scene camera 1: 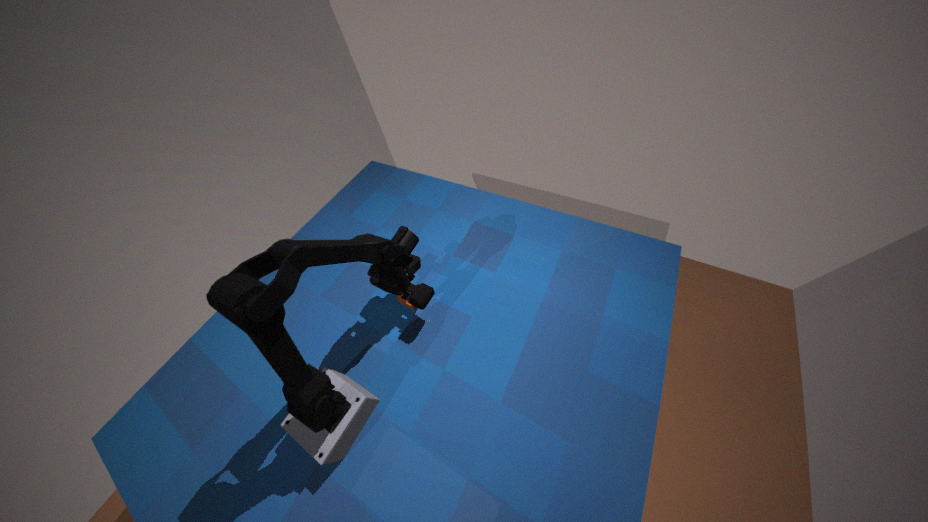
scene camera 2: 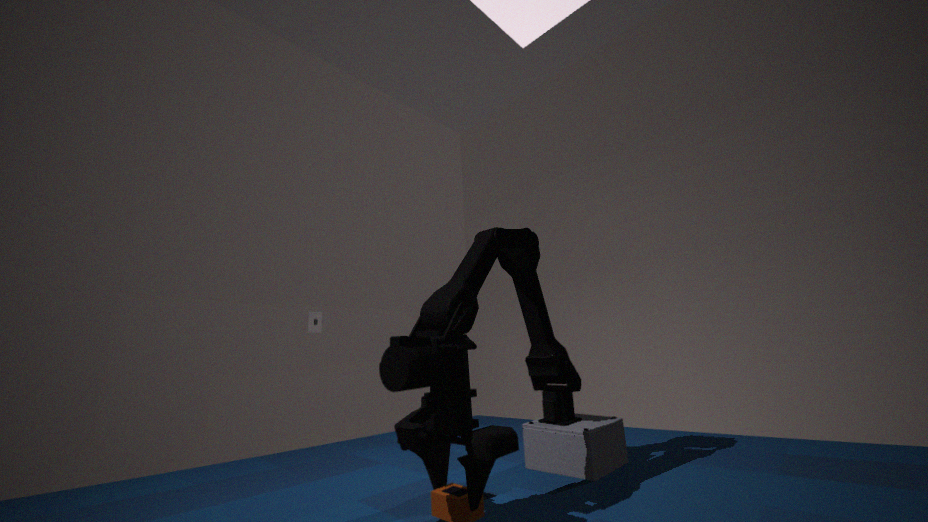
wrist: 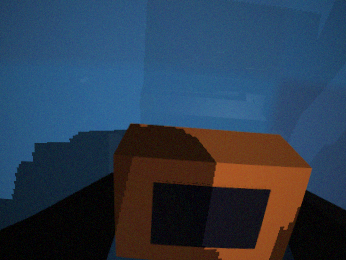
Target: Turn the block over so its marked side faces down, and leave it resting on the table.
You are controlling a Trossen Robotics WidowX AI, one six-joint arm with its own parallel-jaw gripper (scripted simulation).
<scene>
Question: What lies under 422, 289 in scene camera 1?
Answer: My gripper.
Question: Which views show my gripper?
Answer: Scene camera 1, scene camera 2 and the wrist view: all of them.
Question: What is my gripper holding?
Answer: An orange block.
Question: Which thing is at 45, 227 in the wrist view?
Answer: My gripper.
</scene>
